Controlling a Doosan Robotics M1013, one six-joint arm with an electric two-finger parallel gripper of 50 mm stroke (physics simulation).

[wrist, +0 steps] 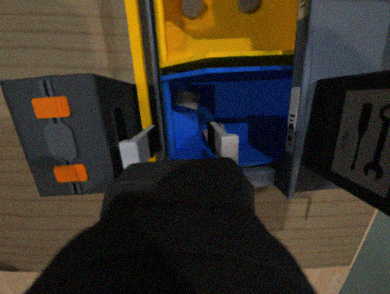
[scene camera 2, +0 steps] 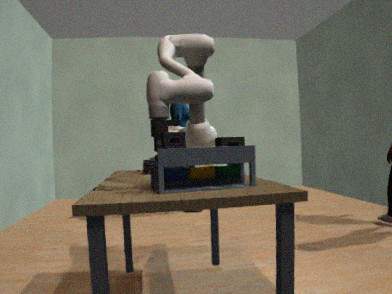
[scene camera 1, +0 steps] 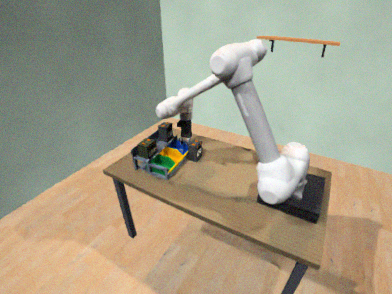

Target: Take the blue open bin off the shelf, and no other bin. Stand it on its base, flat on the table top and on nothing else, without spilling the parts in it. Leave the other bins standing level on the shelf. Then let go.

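Places are measured from the arm's base along level axes (x ahead, y left, z up), in millimetres.
Where they show: gripper, fingertip midpoint: (wrist: pixel 183 134) (scene camera 1: pixel 185 145).
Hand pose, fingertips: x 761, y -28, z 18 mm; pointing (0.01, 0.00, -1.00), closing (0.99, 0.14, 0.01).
Things, the pixels of their top centre, and the offset from my fingertips. "spot": a spot on its surface instead. Level surfaces: height alone.
- blue open bin, middle of its top: (wrist: pixel 243 120) (scene camera 2: pixel 171 167) (scene camera 1: pixel 176 144) dx +61, dy +18, dz -3 mm
- grey shelf, surface spot: (scene camera 2: pixel 205 156) spot: dx +218, dy +142, dz +43 mm
- yellow bin, middle of its top: (scene camera 2: pixel 197 166) (scene camera 1: pixel 169 151) dx +45, dy +129, dz -3 mm
- green bin, middle of its top: (scene camera 2: pixel 222 164) (scene camera 1: pixel 160 160) dx +31, dy +240, dz -3 mm
- dark case, middle of its top: (wrist: pixel 60 142) (scene camera 1: pixel 195 142) dx -87, dy -2, dz +48 mm
- table, its level: dz -84 mm
The blue open bin (scene camera 1: pixel 181 146) (scene camera 2: pixel 176 173) (wrist: pixel 270 95) stands at one end of the row in the grey shelf (scene camera 1: pixel 159 173) (scene camera 2: pixel 205 156) (wrist: pixel 345 40). Small grey parts show inside it in the wrist view. Next to it stands the yellow bin (scene camera 1: pixel 172 154) (scene camera 2: pixel 201 173) (wrist: pixel 230 32), holding round parts, then the green bin (scene camera 1: pixel 162 163) (scene camera 2: pixel 228 171). My gripper (scene camera 1: pixel 186 139) (wrist: pixel 183 134) is open and empty, pointing down over the blue bin's front side. In the wrist view one finger shows over the bin's inside, the other in front of it. Fingertip height is hard to tell.
A dark case (scene camera 1: pixel 195 150) (wrist: pixel 50 145) with orange latches stands on the table (scene camera 1: pixel 225 175) (scene camera 2: pixel 125 203) (wrist: pixel 60 45), close in front of the bins. Two more cases (scene camera 1: pixel 165 131) (scene camera 1: pixel 147 148) stand on the shelf's top. A person in blue (scene camera 2: pixel 180 114) is behind the arm.
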